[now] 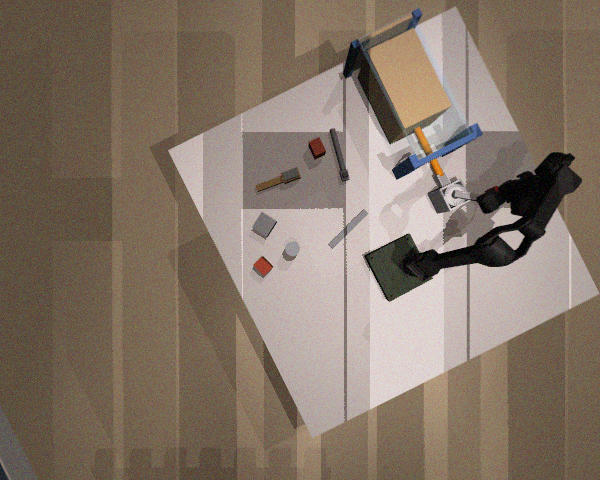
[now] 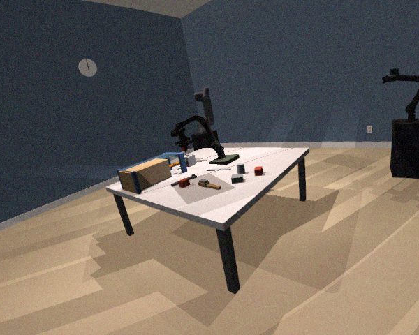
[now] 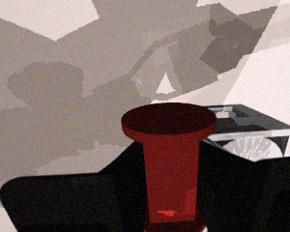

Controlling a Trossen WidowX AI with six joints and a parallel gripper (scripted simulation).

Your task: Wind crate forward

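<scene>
The winch handle is 20 mm ahead of my gripper tip, 30 mm to the left of it and 10 mm below it. Round my gripper tip: blue frame: 220 mm ahead, 70 mm to the left, 10 mm below; red knob: 20 mm above; grey winch: 40 mm ahead, 70 mm to the left, 80 mm below.
</scene>
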